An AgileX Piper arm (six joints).
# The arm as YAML. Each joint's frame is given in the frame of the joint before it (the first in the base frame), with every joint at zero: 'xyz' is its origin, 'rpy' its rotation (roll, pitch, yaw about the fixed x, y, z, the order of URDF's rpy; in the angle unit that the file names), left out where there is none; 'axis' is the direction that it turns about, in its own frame. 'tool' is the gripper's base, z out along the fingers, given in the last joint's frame.
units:
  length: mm
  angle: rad
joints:
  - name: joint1
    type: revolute
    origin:
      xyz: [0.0, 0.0, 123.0]
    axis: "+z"
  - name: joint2
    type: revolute
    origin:
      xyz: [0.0, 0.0, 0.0]
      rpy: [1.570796, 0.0, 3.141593]
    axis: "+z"
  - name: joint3
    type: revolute
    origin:
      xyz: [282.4, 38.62, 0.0]
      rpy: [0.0, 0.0, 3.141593]
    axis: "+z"
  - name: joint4
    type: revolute
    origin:
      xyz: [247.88, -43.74, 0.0]
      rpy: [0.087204, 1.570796, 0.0]
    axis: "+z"
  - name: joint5
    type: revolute
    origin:
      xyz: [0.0, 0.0, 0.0]
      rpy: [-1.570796, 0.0, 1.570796]
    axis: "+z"
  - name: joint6
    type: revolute
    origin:
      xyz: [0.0, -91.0, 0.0]
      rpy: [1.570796, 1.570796, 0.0]
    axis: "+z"
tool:
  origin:
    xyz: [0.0, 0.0, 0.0]
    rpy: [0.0, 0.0, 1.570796]
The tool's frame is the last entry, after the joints.
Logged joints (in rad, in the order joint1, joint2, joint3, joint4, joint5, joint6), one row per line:
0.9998, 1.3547, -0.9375, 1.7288, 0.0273, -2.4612
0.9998, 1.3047, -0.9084, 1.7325, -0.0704, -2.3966
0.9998, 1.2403, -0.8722, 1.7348, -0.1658, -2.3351
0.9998, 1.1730, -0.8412, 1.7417, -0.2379, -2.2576
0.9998, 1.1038, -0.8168, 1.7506, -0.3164, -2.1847
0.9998, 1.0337, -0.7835, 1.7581, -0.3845, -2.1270
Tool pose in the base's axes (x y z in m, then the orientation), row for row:
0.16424, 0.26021, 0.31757, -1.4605, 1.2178, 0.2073
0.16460, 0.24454, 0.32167, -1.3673, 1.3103, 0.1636
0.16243, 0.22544, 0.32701, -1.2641, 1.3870, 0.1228
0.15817, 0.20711, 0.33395, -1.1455, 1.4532, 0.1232
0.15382, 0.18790, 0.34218, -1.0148, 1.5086, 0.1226
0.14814, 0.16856, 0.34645, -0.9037, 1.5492, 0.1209
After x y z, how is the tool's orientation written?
As a rotation vector, in radians.
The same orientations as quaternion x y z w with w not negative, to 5 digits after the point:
-0.62390, 0.52022, 0.08855, 0.57644
-0.58528, 0.56088, 0.07003, 0.58134
-0.54294, 0.59573, 0.05274, 0.58953
-0.49413, 0.62687, 0.05314, 0.60004
-0.44005, 0.65418, 0.05316, 0.61284
-0.39342, 0.67444, 0.05263, 0.62256

